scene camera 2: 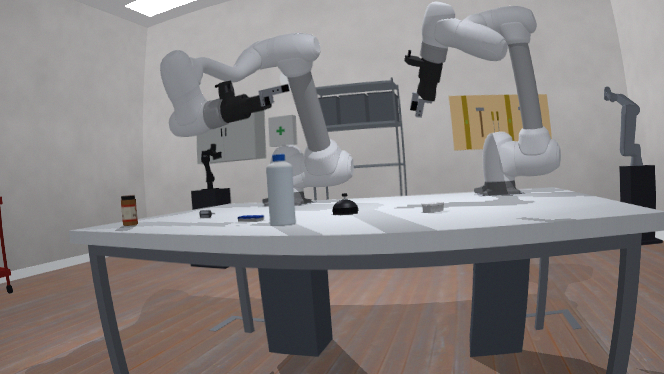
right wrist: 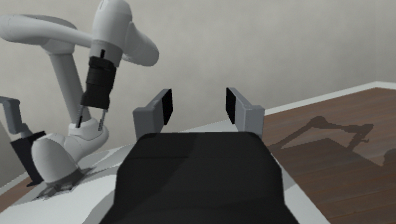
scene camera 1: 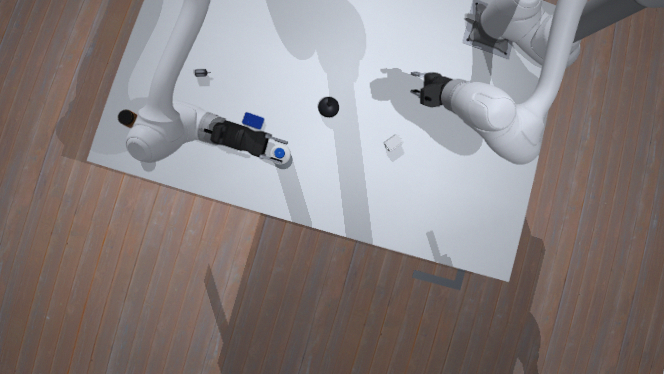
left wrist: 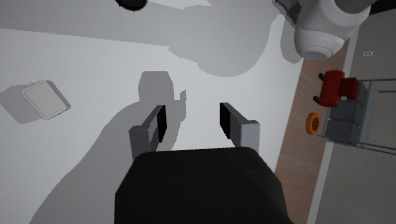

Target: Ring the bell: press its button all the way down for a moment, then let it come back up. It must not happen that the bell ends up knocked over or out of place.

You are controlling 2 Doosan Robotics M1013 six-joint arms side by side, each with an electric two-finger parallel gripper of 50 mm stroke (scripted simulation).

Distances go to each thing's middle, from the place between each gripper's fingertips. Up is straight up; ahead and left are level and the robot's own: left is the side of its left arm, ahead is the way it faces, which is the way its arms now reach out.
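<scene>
My right hand (scene camera 1: 284,152) is 280 mm above the white bottle (scene camera 2: 280,187), and it's also 20 mm past the bottle and 20 mm to the left of it.
As for my left gripper (scene camera 2: 415,113), that one's 24 cm above the white bottle, 36 cm to the left of it and 33 cm short of it.
</scene>
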